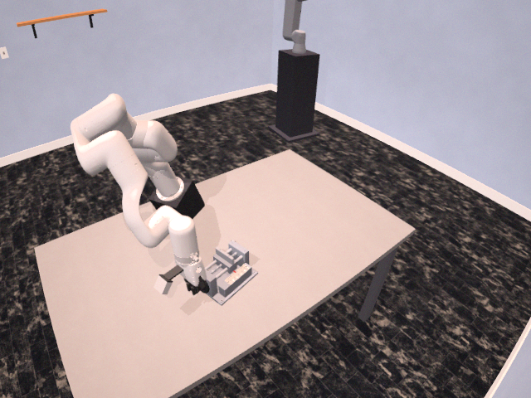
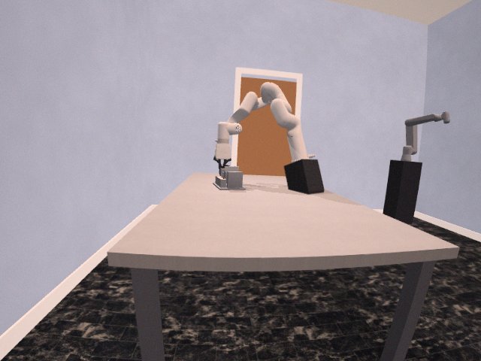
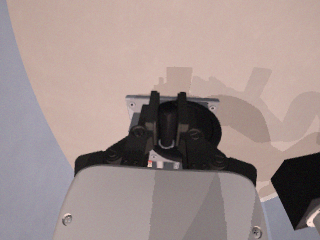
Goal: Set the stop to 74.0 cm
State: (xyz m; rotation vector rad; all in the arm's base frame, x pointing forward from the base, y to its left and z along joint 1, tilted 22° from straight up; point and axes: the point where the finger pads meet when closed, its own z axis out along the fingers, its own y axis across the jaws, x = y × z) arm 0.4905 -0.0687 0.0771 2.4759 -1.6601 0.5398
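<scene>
The black handwheel lies 1 cm behind my hand, 2 cm to the left of it and 1 cm below it. Also, from my hand: handwheel knob 1 cm to the left; sliding stop block 6 cm behind, 16 cm to the left, 1 cm below.
</scene>
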